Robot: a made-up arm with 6 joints.
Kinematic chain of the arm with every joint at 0, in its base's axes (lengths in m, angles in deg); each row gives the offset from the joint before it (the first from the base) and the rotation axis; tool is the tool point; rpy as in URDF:
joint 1: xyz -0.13 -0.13 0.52 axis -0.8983 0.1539 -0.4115
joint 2: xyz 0 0.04 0.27 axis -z
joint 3: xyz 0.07 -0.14 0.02 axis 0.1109 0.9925 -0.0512
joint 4: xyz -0.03 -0.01 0 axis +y
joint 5: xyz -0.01 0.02 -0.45 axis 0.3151 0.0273 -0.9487
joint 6: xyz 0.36 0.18 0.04 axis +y
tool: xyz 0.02 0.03 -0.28 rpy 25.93 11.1 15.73
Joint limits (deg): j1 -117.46..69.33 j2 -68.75..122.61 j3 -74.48..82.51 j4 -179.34..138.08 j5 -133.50..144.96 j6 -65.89..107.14
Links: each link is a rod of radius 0.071 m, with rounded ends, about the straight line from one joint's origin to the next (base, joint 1, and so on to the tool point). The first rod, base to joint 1, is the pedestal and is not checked.
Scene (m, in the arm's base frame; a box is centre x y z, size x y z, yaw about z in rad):
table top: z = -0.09
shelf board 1: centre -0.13 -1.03 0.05 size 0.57 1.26 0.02 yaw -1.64
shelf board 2: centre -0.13 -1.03 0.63 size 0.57 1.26 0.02 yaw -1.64
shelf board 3: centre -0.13 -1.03 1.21 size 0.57 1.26 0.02 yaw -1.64
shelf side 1: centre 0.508 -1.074 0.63 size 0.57 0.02 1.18 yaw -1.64
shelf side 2: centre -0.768 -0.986 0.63 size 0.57 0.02 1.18 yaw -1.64
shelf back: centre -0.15 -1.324 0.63 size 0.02 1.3 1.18 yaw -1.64
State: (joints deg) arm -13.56 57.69 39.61 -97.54 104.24 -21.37
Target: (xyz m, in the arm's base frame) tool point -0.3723 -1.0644 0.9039
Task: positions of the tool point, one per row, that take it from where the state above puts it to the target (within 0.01 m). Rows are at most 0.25 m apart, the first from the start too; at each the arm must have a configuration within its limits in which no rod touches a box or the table.
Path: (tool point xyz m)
1: -0.0612 -0.9768 0.3628
2: -0.0309 -0.8880 0.3529
3: -0.0166 -0.7882 0.3439
4: -0.0190 -0.6826 0.3412
5: -0.0365 -0.5777 0.3489
6: -0.0651 -0.4795 0.3698
7: -0.1300 -0.5871 0.5079
8: -0.2268 -0.6208 0.6976
9: -0.3367 -0.5497 0.9039
10: -0.3419 -0.6628 0.9366
11: -0.3475 -0.7730 0.9571
12: -0.3542 -0.8782 0.9609
13: -0.3628 -0.9763 0.9443
14: -0.3724 -1.0644 0.9040

